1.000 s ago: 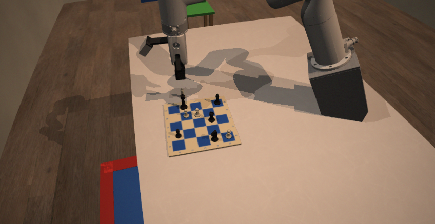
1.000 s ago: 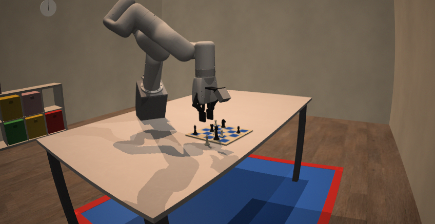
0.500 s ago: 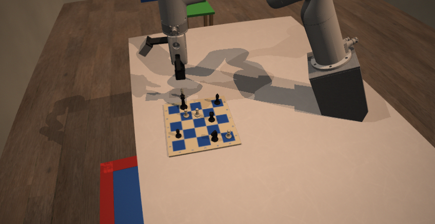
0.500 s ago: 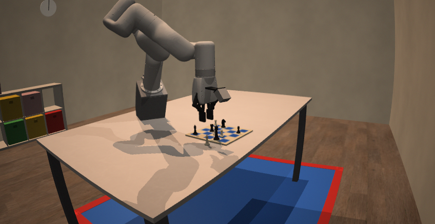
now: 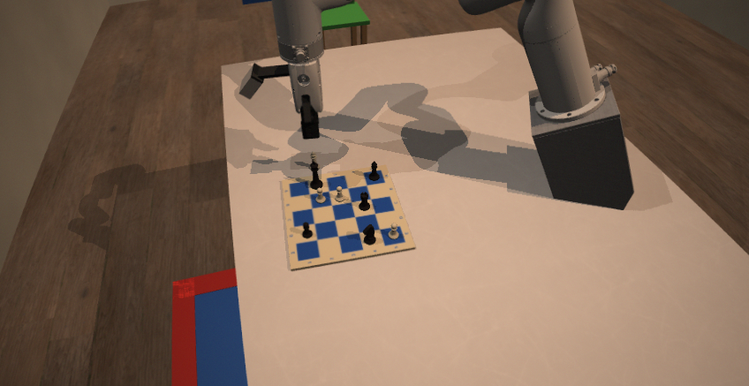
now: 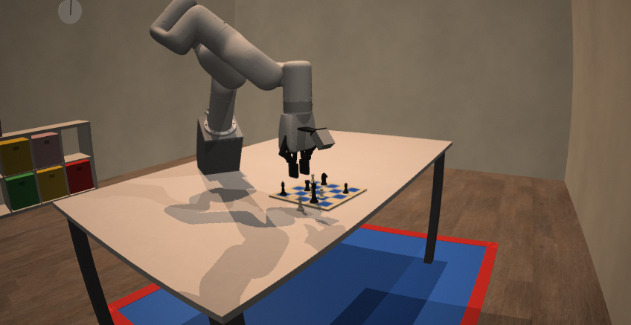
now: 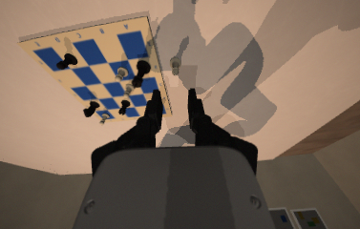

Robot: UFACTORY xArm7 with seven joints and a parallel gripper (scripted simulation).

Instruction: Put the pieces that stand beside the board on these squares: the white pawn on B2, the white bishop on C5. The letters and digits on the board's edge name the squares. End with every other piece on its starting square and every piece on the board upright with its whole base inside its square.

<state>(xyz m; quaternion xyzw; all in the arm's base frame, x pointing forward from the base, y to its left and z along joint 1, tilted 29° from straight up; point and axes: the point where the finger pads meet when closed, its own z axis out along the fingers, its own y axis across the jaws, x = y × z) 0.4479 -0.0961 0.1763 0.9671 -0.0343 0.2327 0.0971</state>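
Now: hand 10 cm above the white bishop. The rest, counted from my hand: black pawn (18 cm to the left, 10 cm below, 4 cm ahead); then chessboard (14 cm to the left, 11 cm below, 3 cm behind); then tall black piece (8 cm below, 6 cm to the left, 1 cm ahead).
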